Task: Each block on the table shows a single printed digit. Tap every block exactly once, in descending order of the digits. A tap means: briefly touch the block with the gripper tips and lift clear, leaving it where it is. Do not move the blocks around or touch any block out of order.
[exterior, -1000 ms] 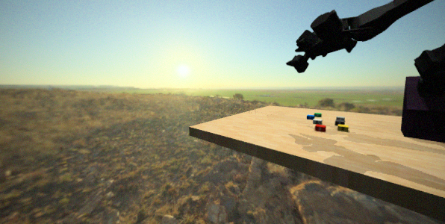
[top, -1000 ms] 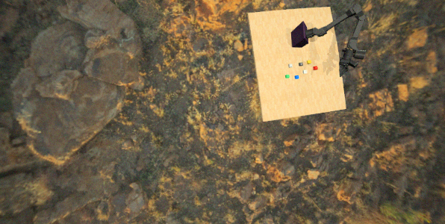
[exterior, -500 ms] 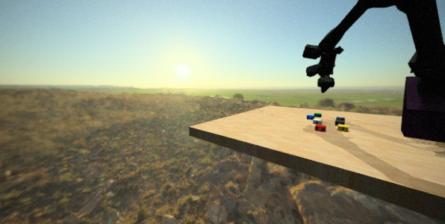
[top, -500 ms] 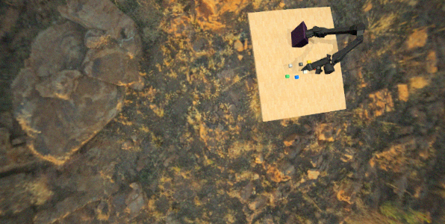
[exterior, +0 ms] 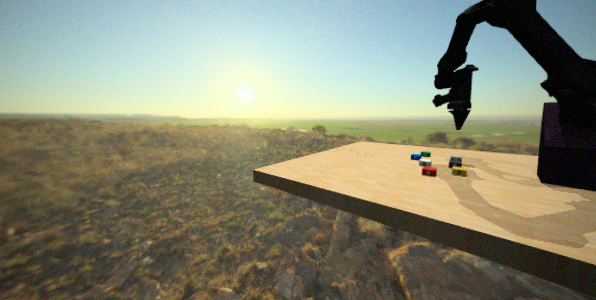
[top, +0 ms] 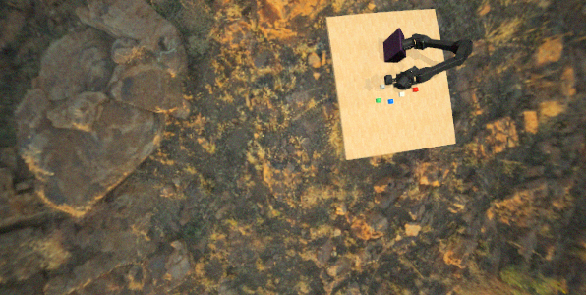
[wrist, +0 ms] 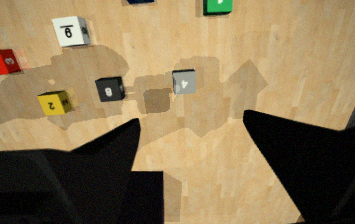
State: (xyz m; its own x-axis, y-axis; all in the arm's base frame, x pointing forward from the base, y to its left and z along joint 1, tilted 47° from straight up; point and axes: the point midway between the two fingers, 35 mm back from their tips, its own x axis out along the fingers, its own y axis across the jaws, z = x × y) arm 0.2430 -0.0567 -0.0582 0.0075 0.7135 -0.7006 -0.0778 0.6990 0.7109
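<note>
Right now the white block is 140 mm to the left of my gripper tip, 110 mm below it and 70 mm ahead of it. Also, from my gripper tip: blue block (120 mm ahead, 110 mm below, 50 mm to the left); then green block (110 mm below, 110 mm ahead, 40 mm to the right); then grey block (110 mm below, 10 mm to the right).
</note>
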